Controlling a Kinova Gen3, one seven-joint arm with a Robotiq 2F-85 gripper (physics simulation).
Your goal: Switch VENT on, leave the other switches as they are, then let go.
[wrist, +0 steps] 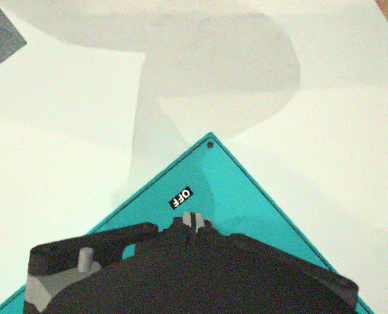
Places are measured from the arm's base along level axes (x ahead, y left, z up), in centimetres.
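Pixels of known places: gripper, fingertip midpoint: [191, 224].
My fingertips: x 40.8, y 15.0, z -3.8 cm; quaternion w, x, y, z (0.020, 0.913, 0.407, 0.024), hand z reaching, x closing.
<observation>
Behind a point stands the place of what it marks.
A teal switch panel [240, 195] @[y 20.0, x 42.5, z -7.7 cm] shows in part, with one corner pointing up the view and a dark screw near that corner. A black label reading OFF [180, 197] @[y 14.8, x 39.5, z -8.9 cm] lies on the panel, upside down in this view. My gripper [191, 224] @[y 15.0, x 40.8, z -3.8 cm] is shut with its fingertips together and nothing between them. The fingertips are over the panel, just below and to the right of the OFF label. The gripper body hides much of the panel. No switch and no VENT label can be made out, and the switch positions cannot be told.
A pale table top [65, 165] @[y 3.6, x 28.3, z -16.1 cm] with soft shadows surrounds the panel. A grey object's corner [9, 40] @[y 8.1, x 12.6, z -14.1 cm] shows at the upper left edge. A small brown patch [384, 7] shows at the top right corner.
</observation>
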